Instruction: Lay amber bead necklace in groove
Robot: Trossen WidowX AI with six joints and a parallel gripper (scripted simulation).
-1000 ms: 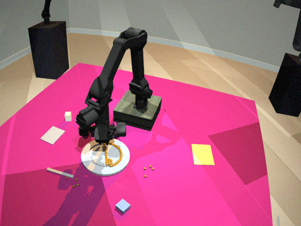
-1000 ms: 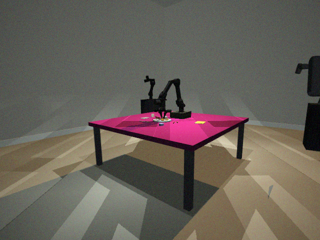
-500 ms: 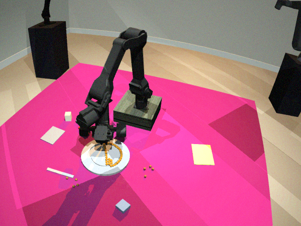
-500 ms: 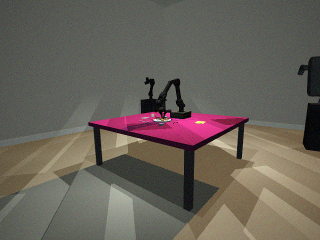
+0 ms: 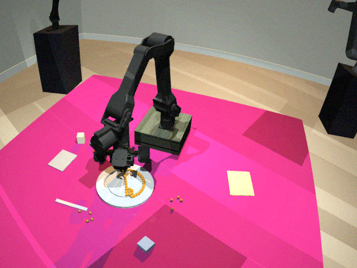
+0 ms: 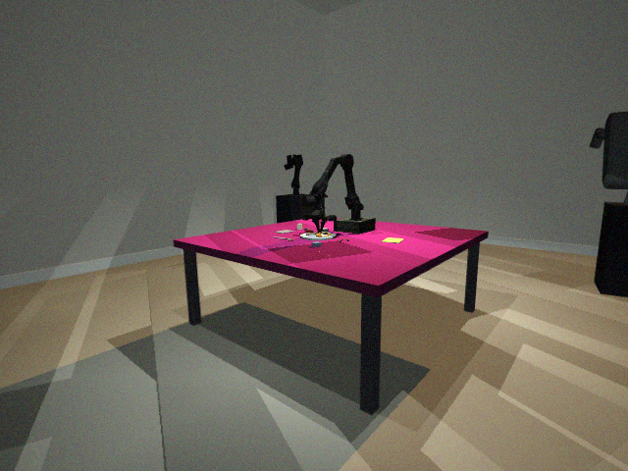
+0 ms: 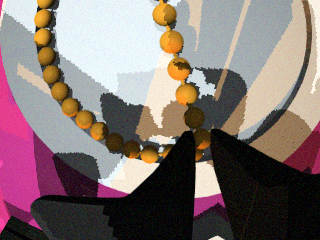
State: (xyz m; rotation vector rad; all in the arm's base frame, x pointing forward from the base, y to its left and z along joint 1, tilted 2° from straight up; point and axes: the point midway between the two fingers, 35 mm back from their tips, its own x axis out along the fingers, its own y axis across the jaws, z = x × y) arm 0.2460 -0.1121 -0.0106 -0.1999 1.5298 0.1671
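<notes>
Right now the round bead board is 50 mm ahead of my gripper tip, 20 mm to the left of it and 10 mm below it. The rest, counted from my gripper tip: white block 100 mm behind, 30 mm to the right; then red-handled tool 130 mm to the right, 80 mm behind, 10 mm below; then white strip 180 mm ahead, 130 mm to the right, 10 mm below.
</notes>
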